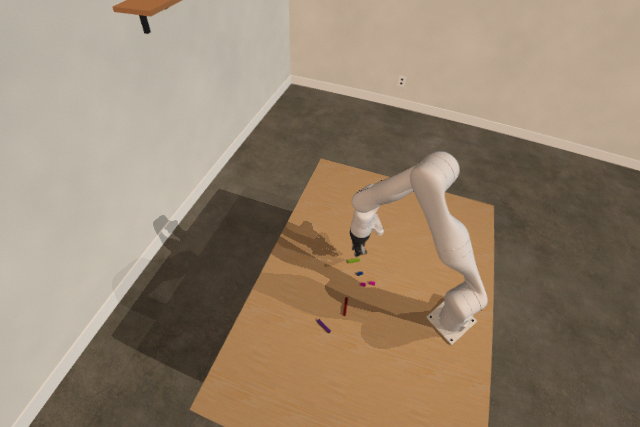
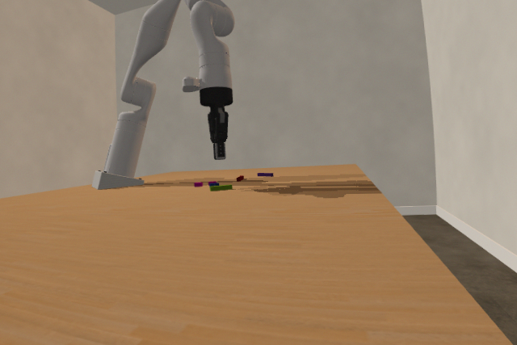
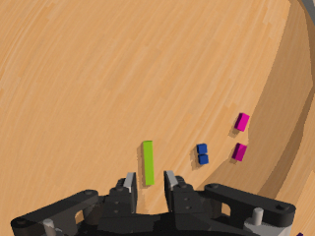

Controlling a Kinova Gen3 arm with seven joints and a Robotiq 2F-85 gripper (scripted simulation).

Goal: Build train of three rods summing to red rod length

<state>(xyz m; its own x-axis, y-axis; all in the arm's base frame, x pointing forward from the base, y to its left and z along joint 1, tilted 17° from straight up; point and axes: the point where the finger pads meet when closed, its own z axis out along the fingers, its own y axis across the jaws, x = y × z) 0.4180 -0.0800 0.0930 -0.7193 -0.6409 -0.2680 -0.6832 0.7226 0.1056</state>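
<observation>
Now: the lime-green rod 8 cm below my hand. Also, from my hand: red rod: 6 cm behind, 19 cm to the left, 8 cm below; purple rod: 3 cm behind, 30 cm to the left, 8 cm below.
</observation>
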